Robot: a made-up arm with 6 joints.
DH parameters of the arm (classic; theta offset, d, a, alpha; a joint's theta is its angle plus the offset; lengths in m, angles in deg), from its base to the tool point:
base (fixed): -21.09 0 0.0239 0
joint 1: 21.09 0.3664 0.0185 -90
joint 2: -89.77 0 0.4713 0
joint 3: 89.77 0.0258 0.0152 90
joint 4: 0 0.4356 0.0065 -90
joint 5: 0 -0.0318 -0.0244 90
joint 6: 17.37 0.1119 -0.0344 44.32
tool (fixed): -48.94 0.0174 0 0
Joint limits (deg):
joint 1: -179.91..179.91
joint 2: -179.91..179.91
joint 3: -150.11..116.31
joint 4: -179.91..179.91
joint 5: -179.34..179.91
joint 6: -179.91..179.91
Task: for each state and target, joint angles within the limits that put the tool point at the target. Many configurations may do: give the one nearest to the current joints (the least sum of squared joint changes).
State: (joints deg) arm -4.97 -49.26 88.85 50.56 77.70 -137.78
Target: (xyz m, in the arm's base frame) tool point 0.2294 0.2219 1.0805
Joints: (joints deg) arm 23.27 -19.82 69.13 60.32 70.68 -134.51
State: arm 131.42 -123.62 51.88 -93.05 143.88 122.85
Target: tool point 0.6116 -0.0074 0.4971
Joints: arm 174.52 -110.26 84.18 -82.74 139.95 125.74
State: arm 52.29 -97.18 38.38 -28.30 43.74 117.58
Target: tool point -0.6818 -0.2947 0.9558
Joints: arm 18.31 -70.37 26.22 -26.81 28.98 116.86
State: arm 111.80 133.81 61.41 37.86 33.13 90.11
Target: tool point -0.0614 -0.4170 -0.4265
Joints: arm 82.42 177.62 46.05 44.93 29.50 90.33
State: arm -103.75 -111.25 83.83 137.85 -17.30 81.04
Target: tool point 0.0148 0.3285 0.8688
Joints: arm -83.35 -95.11 97.02 132.51 -23.84 79.64
